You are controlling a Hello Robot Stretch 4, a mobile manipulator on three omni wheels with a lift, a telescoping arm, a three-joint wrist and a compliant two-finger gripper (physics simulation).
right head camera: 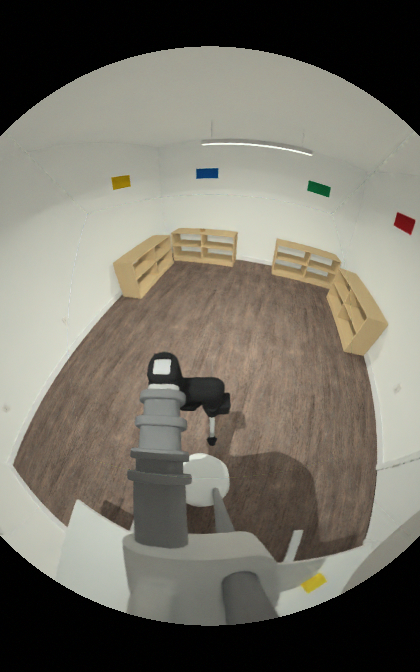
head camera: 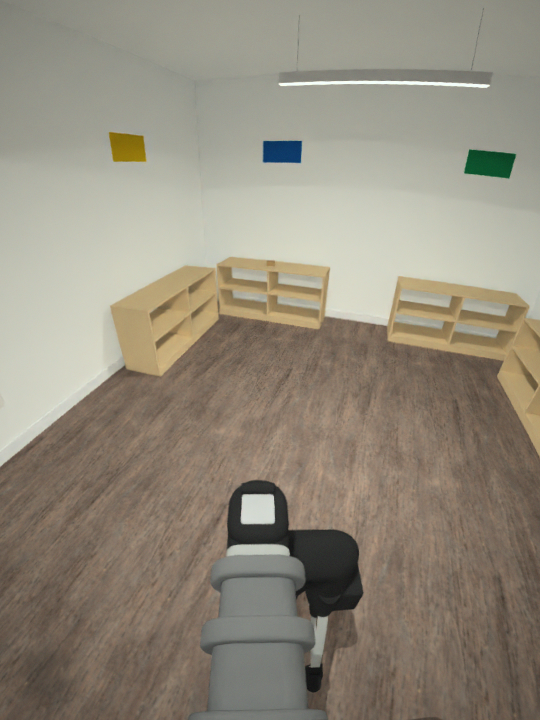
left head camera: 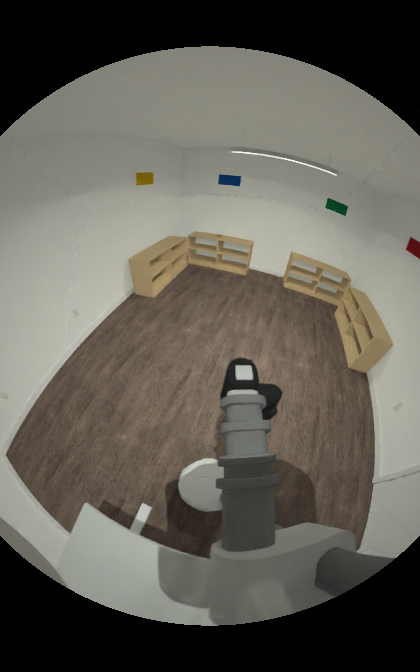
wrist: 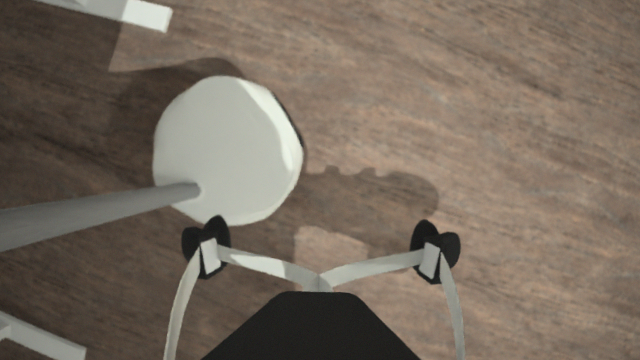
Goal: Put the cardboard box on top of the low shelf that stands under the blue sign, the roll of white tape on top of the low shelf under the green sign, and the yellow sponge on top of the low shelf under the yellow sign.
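The cardboard box sits on top of the low shelf under the blue sign at the far wall. The low shelf under the yellow sign stands to its left. The low shelf under the green sign stands to its right. A yellow block, apparently the sponge, lies on a white table at the bottom of the right head view. The white tape does not show. My gripper is open and empty above the floor, far from the shelves.
Another low shelf stands at the right wall under the red sign. My round white base part is below the gripper. White table legs show close to the base.
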